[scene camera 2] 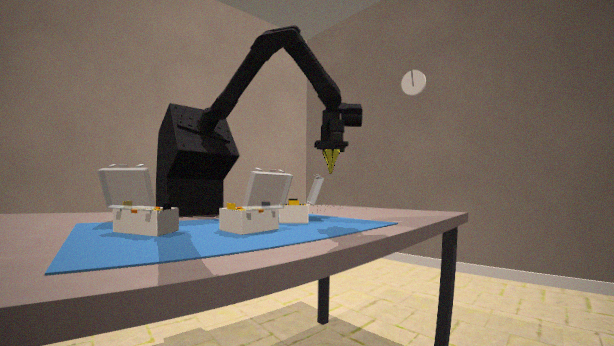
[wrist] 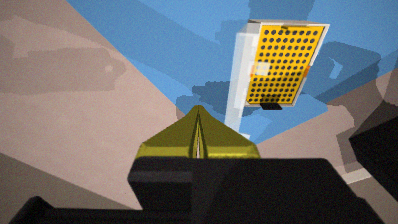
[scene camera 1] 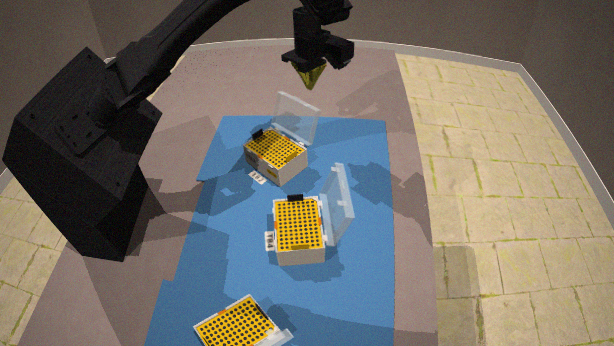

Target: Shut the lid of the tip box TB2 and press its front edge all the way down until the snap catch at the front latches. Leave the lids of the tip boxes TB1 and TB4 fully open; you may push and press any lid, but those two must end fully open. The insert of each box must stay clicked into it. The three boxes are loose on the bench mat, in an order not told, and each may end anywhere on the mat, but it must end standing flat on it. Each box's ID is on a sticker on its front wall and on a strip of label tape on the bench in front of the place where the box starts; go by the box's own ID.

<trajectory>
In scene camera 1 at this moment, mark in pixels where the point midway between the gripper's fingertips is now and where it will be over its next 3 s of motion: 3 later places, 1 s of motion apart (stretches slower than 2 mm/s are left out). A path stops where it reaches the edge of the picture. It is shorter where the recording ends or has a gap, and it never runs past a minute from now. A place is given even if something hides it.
My gripper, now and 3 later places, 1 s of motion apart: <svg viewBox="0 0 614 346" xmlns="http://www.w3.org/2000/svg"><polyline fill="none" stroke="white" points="309,88 308,100 297,105 286,110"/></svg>
</trajectory>
